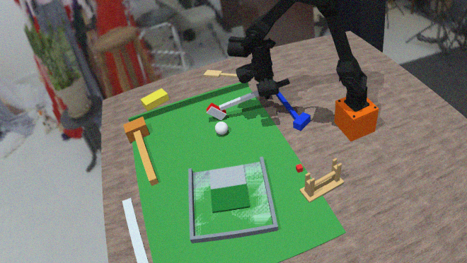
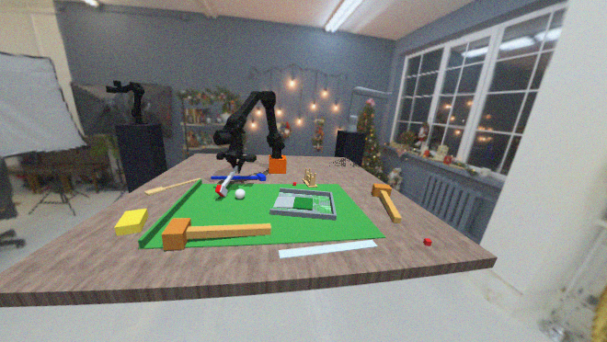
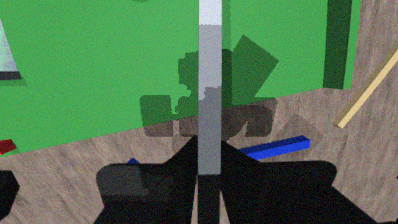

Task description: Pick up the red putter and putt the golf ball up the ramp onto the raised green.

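Now: gripper tip 7 cm short of the red putter, 1 cm to the left of it and 1 cm below it. From my gripper tip the other things lie so: dark green rail (24 cm ahead, 20 cm to the right, 4 cm below); then white golf ball (18 cm ahead, 3 cm to the left, 3 cm below); then blue putter (7 cm behind, 4 cm below, 1 cm to the left).
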